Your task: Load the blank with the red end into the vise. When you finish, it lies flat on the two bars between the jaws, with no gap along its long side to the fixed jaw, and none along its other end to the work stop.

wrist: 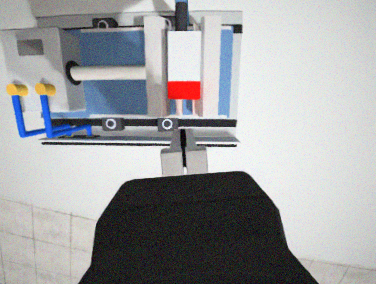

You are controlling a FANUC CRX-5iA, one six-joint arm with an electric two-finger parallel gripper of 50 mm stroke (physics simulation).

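The blank [184, 57], white with a red end, lies flat between the vise's jaws in the wrist view, red end towards my gripper. Two pinkish bars [179, 107] [195, 107] show under its red end. Its right long side runs along the fixed jaw [211, 65], with no clear gap visible. The moving jaw [155, 70] stands close on its left. Its white end meets the dark rod of the work stop [181, 17] at the top, with no gap visible. My gripper [183, 140] is shut and empty, apart from the blank, below its red end in the view.
The vise's pale spindle [110, 72] runs left from the moving jaw to a grey block [37, 62]. Blue bent handles [47, 115] with yellow knobs [45, 89] stand at the lower left. Round-holed clamps [111, 124] [167, 124] sit along the near edge.
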